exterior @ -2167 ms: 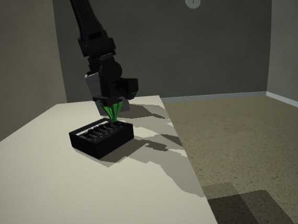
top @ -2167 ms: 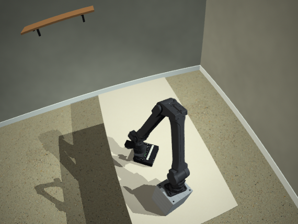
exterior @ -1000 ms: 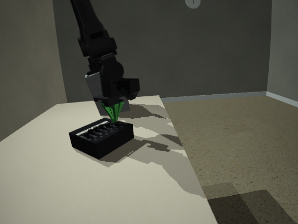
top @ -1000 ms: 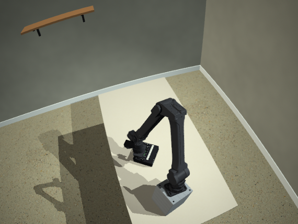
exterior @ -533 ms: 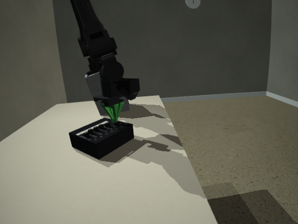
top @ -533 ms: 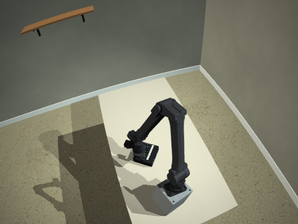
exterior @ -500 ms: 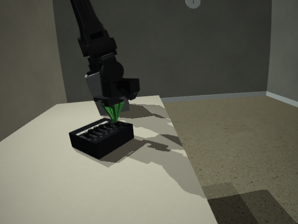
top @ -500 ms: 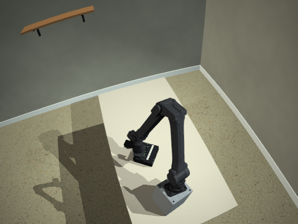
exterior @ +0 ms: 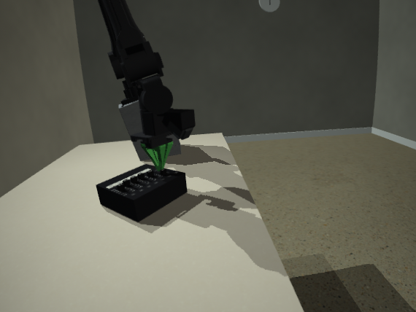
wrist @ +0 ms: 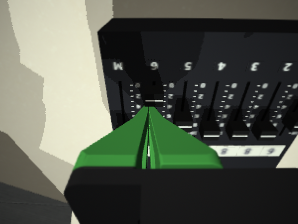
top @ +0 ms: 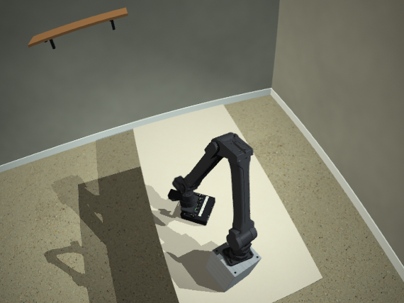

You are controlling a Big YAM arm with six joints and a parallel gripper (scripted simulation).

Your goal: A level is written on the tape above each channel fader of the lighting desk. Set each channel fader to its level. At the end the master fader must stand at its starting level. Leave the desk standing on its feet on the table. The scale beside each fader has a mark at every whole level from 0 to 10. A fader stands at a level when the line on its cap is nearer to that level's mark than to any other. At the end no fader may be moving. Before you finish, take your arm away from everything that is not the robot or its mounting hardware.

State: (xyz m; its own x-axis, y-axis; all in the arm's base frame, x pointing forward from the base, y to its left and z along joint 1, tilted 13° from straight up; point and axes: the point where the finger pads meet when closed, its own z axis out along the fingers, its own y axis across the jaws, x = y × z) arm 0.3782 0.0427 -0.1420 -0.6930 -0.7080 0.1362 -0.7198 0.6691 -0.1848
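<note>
Right now my hand is 3 cm past the master fader cap. Also, from my hand: channel 2 fader (5 cm ahead, 8 cm to the right); channel 1 fader cap (8 cm ahead, 8 cm to the right).
</note>
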